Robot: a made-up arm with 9 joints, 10 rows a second.
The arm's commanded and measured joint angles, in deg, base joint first. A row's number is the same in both.
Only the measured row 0 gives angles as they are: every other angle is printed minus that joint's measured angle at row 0.
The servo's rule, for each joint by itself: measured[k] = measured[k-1] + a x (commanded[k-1-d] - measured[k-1]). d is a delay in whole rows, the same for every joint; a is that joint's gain. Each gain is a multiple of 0.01, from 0.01 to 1. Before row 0 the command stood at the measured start. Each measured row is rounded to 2 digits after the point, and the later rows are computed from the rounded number. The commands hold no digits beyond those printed.
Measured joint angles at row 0:
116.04 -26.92 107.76 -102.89 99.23 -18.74 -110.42 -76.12 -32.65
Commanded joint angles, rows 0 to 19:
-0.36 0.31 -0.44 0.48 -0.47 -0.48 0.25 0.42 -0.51
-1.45 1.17 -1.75 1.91 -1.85 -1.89 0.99 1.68 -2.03
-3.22 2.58 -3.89 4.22 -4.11 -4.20 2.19 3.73 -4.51
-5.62 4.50 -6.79 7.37 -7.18 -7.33 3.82 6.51 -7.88
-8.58 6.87 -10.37 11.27 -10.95 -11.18 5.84 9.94 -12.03
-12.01 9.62 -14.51 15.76 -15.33 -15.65 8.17 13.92 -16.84
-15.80 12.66 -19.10 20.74 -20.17 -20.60 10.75 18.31 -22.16
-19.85 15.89 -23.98 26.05 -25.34 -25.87 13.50 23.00 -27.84
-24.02 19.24 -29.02 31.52 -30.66 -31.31 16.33 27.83 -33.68
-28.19 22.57 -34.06 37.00 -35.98 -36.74 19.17 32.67 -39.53
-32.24 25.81 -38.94 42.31 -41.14 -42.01 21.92 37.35 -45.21
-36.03 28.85 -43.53 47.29 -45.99 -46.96 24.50 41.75 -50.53
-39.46 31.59 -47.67 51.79 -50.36 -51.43 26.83 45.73 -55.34
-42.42 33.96 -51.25 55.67 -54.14 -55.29 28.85 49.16 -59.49
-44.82 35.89 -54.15 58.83 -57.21 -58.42 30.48 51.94 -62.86
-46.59 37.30 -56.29 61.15 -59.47 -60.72 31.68 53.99 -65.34
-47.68 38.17 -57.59 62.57 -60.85 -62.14 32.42 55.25 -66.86
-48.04 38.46 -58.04 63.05 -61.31 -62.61 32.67 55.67 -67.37
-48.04 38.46 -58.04 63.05 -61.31 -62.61 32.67 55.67 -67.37
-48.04 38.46 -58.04 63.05 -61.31 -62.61 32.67 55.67 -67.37
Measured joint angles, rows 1 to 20:
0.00 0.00 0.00 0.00 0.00 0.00 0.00 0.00 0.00
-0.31 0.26 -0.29 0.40 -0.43 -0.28 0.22 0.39 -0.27
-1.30 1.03 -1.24 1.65 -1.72 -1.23 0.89 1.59 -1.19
-2.97 2.35 -2.96 3.78 -3.89 -2.98 2.02 3.58 -2.92
-5.28 4.18 -5.45 6.76 -6.88 -5.55 3.59 6.30 -5.50
-8.15 6.47 -8.65 10.50 -10.58 -8.87 5.55 9.69 -8.90
-11.51 9.15 -12.46 14.87 -14.90 -12.87 7.83 13.62 -13.03
-15.24 12.13 -16.78 19.74 -19.70 -17.43 10.37 17.98 -17.78
-19.25 15.33 -21.46 24.98 -24.83 -22.41 13.09 22.65 -23.01
-23.40 18.65 -26.37 30.41 -30.14 -27.66 15.91 27.47 -28.56
-27.57 21.98 -31.37 35.88 -35.45 -33.02 18.75 32.31 -34.26
-31.63 25.24 -36.29 41.22 -40.63 -38.32 21.51 37.00 -39.95
-35.46 28.31 -41.00 46.26 -45.51 -43.42 24.11 41.42 -45.45
-38.94 31.10 -45.34 50.85 -49.92 -48.15 26.48 45.43 -50.59
-41.97 33.53 -49.18 54.85 -53.76 -52.36 28.54 48.90 -55.22
-44.45 35.54 -52.41 58.15 -56.90 -55.94 30.23 51.73 -59.19
-46.31 37.04 -54.93 60.64 -59.24 -58.76 31.49 53.83 -62.39
-47.50 38.00 -56.66 62.24 -60.71 -60.75 32.30 55.15 -64.71
-47.97 38.39 -57.56 62.91 -61.26 -61.85 32.62 55.63 -66.09
-48.03 38.45 -57.87 63.03 -61.31 -62.30 32.66 55.67 -66.76
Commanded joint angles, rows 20 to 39:
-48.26 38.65 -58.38 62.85 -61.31 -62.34 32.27 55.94 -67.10
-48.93 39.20 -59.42 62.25 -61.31 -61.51 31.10 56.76 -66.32
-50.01 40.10 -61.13 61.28 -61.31 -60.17 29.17 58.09 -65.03
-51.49 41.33 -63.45 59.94 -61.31 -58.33 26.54 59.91 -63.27
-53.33 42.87 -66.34 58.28 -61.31 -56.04 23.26 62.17 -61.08
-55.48 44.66 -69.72 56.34 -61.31 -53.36 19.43 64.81 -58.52
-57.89 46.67 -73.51 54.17 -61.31 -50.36 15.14 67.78 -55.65
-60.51 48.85 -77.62 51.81 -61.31 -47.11 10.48 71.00 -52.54
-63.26 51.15 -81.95 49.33 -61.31 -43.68 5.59 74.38 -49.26
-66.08 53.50 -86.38 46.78 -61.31 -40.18 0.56 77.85 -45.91
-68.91 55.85 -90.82 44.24 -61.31 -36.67 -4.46 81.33 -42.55
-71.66 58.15 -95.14 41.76 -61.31 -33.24 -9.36 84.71 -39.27
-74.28 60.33 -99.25 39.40 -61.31 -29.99 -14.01 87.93 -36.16
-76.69 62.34 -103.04 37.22 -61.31 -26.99 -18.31 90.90 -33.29
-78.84 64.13 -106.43 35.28 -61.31 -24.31 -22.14 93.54 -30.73
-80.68 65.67 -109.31 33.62 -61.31 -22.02 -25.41 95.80 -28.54
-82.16 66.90 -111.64 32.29 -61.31 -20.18 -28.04 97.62 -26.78
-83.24 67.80 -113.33 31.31 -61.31 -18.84 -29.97 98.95 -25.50
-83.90 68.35 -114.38 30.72 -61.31 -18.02 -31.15 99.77 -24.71
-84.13 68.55 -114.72 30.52 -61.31 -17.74 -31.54 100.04 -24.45
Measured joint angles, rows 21 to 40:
-48.04 38.46 -57.98 63.05 -61.31 -62.48 32.67 55.67 -67.08
-48.23 38.62 -58.24 62.88 -61.31 -62.40 32.32 55.92 -67.09
-48.84 39.11 -59.01 62.36 -61.31 -61.87 31.26 56.70 -66.69
-49.86 39.95 -60.39 61.46 -61.31 -60.87 29.44 57.99 -65.83
-51.28 41.12 -62.38 60.20 -61.31 -59.37 26.92 59.78 -64.50
-53.06 42.61 -64.95 58.61 -61.31 -57.41 23.74 62.00 -62.72
-55.17 44.35 -68.05 56.73 -61.31 -55.02 19.99 64.61 -60.54
-57.54 46.32 -71.60 54.61 -61.31 -52.27 15.77 67.56 -58.00
-60.12 48.47 -75.51 52.29 -61.31 -49.23 11.17 70.76 -55.16
-62.85 50.75 -79.70 49.83 -61.31 -45.96 6.32 74.13 -52.09
-65.66 53.09 -84.04 47.30 -61.31 -42.55 1.31 77.59 -48.88
-68.49 55.44 -88.45 44.76 -61.31 -39.08 -3.71 81.07 -45.59
-71.25 57.74 -92.80 42.27 -61.31 -35.63 -8.63 84.46 -42.30
-73.89 59.94 -96.99 39.89 -61.31 -32.30 -13.31 87.69 -39.11
-76.33 61.98 -100.92 37.67 -61.31 -29.17 -17.66 90.68 -36.08
-78.51 63.81 -104.50 35.69 -61.31 -26.30 -21.56 93.34 -33.30
-80.40 65.39 -107.63 33.97 -61.31 -23.77 -24.91 95.63 -30.82
-81.93 66.67 -110.24 32.58 -61.31 -21.65 -27.63 97.48 -28.72
-83.07 67.63 -112.25 31.53 -61.31 -19.99 -29.67 98.85 -27.05
-83.79 68.24 -113.63 30.86 -61.31 -18.83 -30.96 99.71 -25.83

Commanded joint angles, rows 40 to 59:
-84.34 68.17 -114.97 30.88 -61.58 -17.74 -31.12 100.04 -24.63
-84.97 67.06 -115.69 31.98 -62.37 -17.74 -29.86 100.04 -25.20
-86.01 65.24 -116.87 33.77 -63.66 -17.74 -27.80 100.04 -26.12
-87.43 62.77 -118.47 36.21 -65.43 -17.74 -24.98 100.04 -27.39
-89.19 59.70 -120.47 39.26 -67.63 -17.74 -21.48 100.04 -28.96
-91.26 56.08 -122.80 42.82 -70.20 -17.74 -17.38 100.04 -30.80
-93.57 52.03 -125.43 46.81 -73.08 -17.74 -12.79 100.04 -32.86
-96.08 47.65 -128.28 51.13 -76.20 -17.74 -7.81 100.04 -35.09
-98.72 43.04 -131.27 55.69 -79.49 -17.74 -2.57 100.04 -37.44
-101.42 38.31 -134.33 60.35 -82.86 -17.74 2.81 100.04 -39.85
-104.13 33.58 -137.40 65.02 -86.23 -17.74 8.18 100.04 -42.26
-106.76 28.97 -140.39 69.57 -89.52 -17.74 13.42 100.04 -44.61
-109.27 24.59 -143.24 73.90 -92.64 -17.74 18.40 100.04 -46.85
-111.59 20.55 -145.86 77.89 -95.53 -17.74 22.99 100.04 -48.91
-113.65 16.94 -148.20 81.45 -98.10 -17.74 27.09 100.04 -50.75
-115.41 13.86 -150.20 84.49 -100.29 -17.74 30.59 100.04 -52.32
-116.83 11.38 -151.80 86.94 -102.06 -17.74 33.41 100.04 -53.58
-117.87 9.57 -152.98 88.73 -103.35 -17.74 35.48 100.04 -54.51
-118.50 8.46 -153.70 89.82 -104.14 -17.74 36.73 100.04 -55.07
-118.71 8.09 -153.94 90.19 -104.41 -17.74 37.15 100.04 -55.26
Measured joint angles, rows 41 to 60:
-84.09 68.50 -114.34 30.58 -61.31 -18.19 -31.46 100.02 -25.11
-84.31 68.22 -114.75 30.83 -61.56 -17.92 -31.16 100.04 -24.86
-84.88 67.23 -115.36 31.78 -62.30 -17.81 -30.03 100.04 -25.04
-85.86 65.54 -116.34 33.43 -63.54 -17.77 -28.09 100.04 -25.60
-87.23 63.19 -117.72 35.74 -65.26 -17.75 -25.38 100.04 -26.53
-88.94 60.22 -119.51 38.66 -67.42 -17.74 -21.99 100.04 -27.79
-90.96 56.70 -121.65 42.11 -69.95 -17.74 -17.98 100.04 -29.36
-93.23 52.73 -124.11 46.01 -72.80 -17.74 -13.46 100.04 -31.18
-95.71 48.41 -126.82 50.26 -75.89 -17.74 -8.54 100.04 -33.21
-98.33 43.85 -129.71 54.77 -79.17 -17.74 -3.35 100.04 -35.41
-101.02 39.14 -132.71 59.40 -82.53 -17.74 2.01 100.04 -37.72
-103.73 34.41 -135.76 64.06 -85.90 -17.74 7.38 100.04 -40.08
-106.37 29.79 -138.77 68.63 -89.19 -17.74 12.63 100.04 -42.44
-108.89 25.37 -141.68 73.00 -92.33 -17.74 17.65 100.04 -44.73
-111.24 21.27 -144.40 77.06 -95.24 -17.74 22.30 100.04 -46.90
-113.34 17.59 -146.87 80.70 -97.84 -17.74 26.47 100.04 -48.90
-115.14 14.42 -149.03 83.85 -100.07 -17.74 30.05 100.04 -50.68
-116.61 11.84 -150.83 86.41 -101.88 -17.74 32.97 100.04 -52.19
-117.71 9.91 -152.23 88.34 -103.22 -17.74 35.15 100.04 -53.40
-118.40 8.68 -153.19 89.57 -104.06 -17.74 36.52 100.04 -54.27

